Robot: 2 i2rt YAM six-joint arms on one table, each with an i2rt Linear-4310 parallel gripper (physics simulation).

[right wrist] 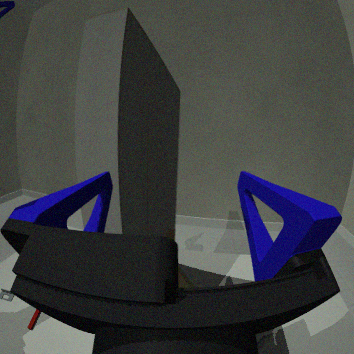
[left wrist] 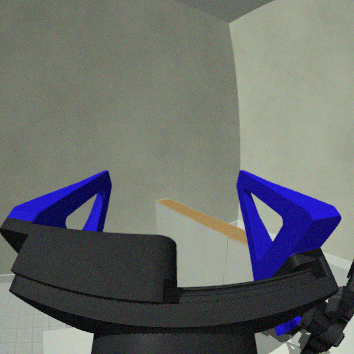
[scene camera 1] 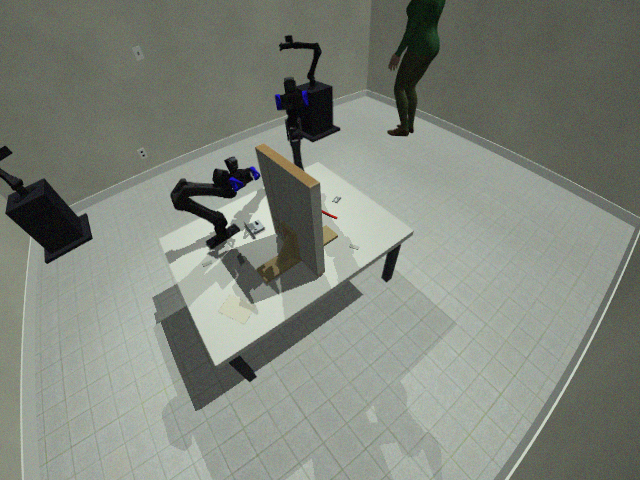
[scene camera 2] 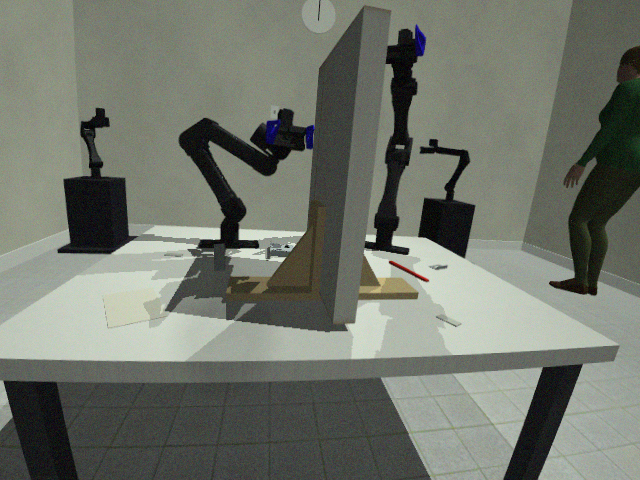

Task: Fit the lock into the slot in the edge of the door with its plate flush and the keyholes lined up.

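My left gripper is open and holds nothing, and it appears in the left wrist view too. The right wrist view, for its part, includes my right gripper, which is also open and holding nothing. There are a grey door and a wooden base here as well.
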